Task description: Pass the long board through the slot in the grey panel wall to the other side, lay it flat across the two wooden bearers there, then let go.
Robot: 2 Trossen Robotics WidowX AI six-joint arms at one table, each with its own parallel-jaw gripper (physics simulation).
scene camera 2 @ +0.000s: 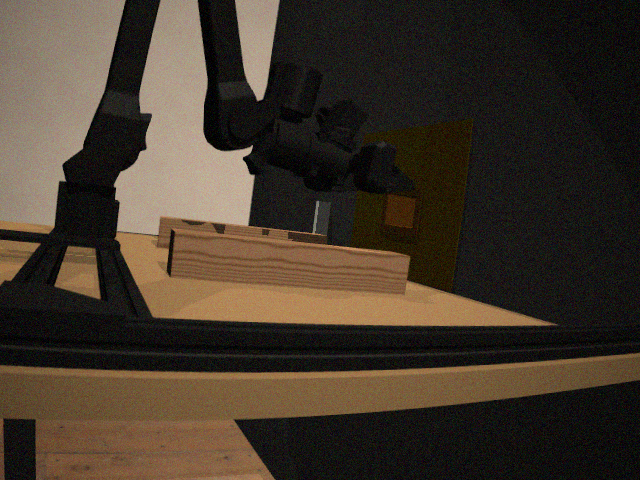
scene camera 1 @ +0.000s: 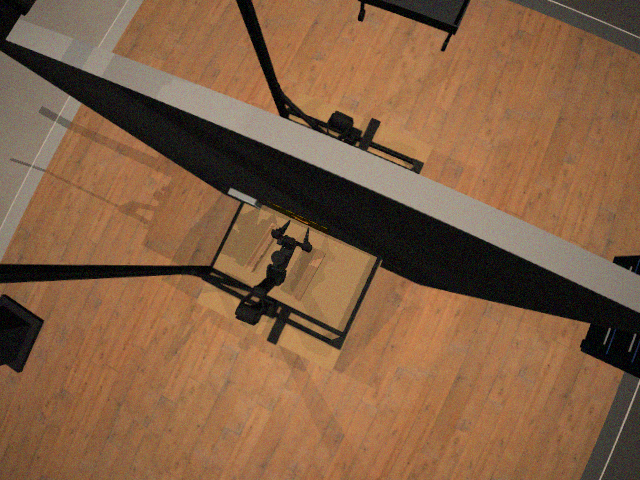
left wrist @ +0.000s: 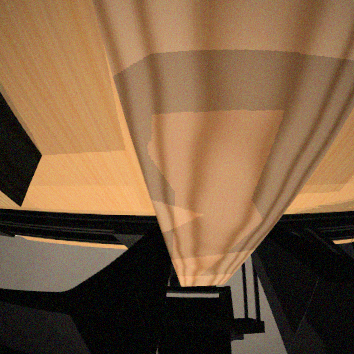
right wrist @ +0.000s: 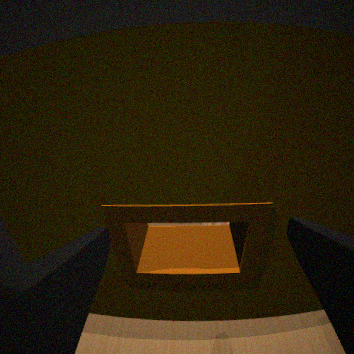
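In the left wrist view the long board (left wrist: 215, 145) runs broad at the top to narrow at the bottom. My left gripper (left wrist: 208, 227) is shut on it. My right gripper (scene camera 1: 298, 225) (scene camera 2: 408, 186) (right wrist: 199, 232) is open and empty, in front of the slot and above the table. The slot (scene camera 2: 400, 235) (right wrist: 187, 215) has an orange-brown rim in a yellow panel on the grey panel wall (scene camera 1: 361, 196) (scene camera 2: 542, 180); its inside shows orange, and the board does not show in it. Two wooden bearers stand parallel on the table: one bearer (scene camera 1: 309, 276) (scene camera 2: 289, 260) and the other bearer (scene camera 1: 262, 250) (scene camera 2: 170, 233).
The yellow panel (scene camera 2: 444, 206) (right wrist: 175, 125) surrounds the slot. The wall's pale top (scene camera 1: 330, 149) crosses scene camera 1 and hides the table part behind it. A small pale block (scene camera 1: 242, 197) (scene camera 2: 322, 217) is at the wall's foot. Black rails (scene camera 2: 310, 338) edge the table.
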